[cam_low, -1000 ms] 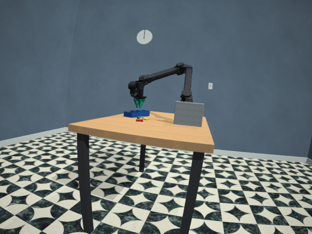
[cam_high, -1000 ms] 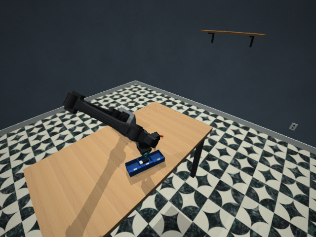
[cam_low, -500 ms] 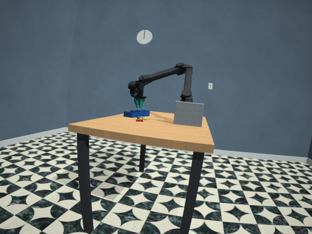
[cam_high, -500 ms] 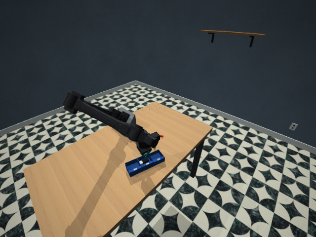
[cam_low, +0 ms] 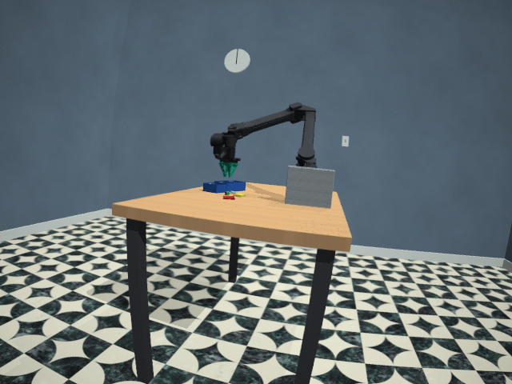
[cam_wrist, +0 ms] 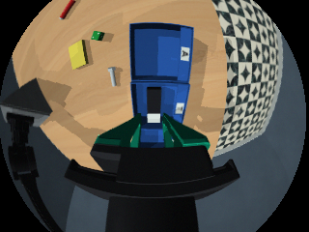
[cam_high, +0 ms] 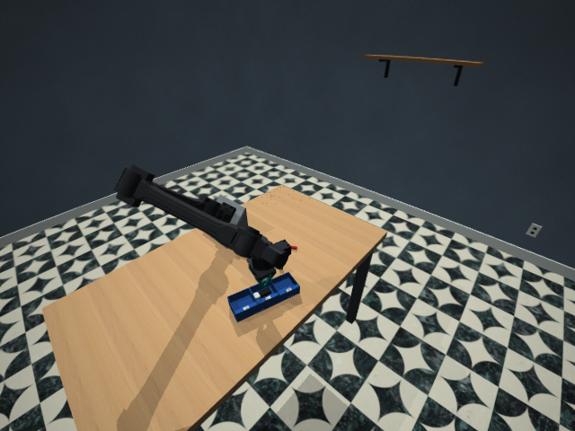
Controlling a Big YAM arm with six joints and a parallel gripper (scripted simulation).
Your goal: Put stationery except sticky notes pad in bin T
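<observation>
The black-and-white marker-like item is 50 mm below my hand and 10 mm to the right of it. Round my hand: blue bin 60 mm below, 10 mm to the right, 10 mm ahead; then small green item 150 mm to the left, 70 mm below, 50 mm behind; then white object 60 mm below, 10 mm to the right.
</observation>
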